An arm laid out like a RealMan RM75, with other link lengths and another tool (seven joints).
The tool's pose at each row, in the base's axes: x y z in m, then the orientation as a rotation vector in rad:
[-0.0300 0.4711 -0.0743 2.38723 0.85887 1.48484]
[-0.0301 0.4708 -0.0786 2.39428 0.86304 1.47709]
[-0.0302 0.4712 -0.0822 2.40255 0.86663 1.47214]
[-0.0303 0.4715 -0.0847 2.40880 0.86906 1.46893]
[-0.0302 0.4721 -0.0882 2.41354 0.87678 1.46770]
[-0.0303 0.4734 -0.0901 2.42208 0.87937 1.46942]
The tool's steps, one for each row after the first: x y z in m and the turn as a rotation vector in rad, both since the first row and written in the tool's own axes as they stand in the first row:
[-0.0034 -0.0018 0.0019 0.00573 -0.00552 0.00001]
[-0.0060 -0.0037 0.0036 0.01250 -0.00932 0.00184]
[-0.0077 -0.0052 0.0047 0.01755 -0.01186 0.00351]
[-0.0100 -0.0072 0.0066 0.02491 -0.01208 0.00277]
[-0.0107 -0.0092 0.0075 0.03251 -0.01147 0.00721]

